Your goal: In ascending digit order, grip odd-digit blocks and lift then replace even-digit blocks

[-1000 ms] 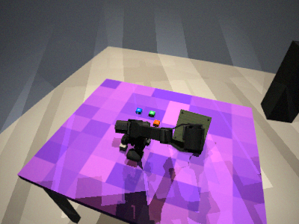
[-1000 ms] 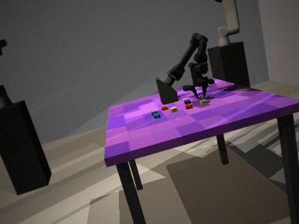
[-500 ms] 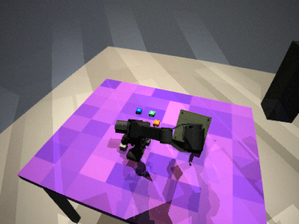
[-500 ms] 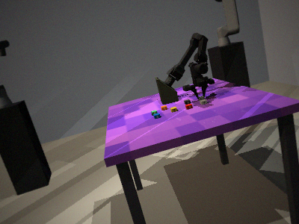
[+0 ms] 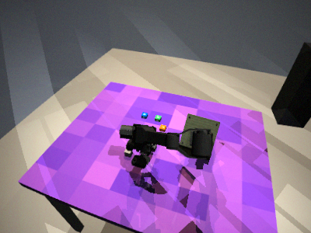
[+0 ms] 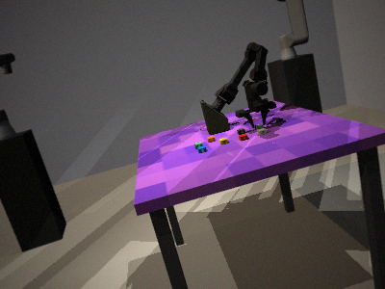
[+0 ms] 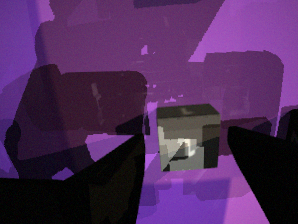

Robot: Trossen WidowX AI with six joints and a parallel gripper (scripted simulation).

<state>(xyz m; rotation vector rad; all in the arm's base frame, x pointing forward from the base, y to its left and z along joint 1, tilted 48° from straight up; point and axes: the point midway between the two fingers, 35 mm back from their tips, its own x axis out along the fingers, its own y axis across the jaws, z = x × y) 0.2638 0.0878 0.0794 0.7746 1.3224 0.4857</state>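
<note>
Right now the grey block is right at my gripper tip. Round my gripper tip: black block: 20 mm behind, 90 mm to the right; then yellow block: 60 mm ahead, 200 mm to the right; then red block: 90 mm ahead, 120 mm to the right.
</note>
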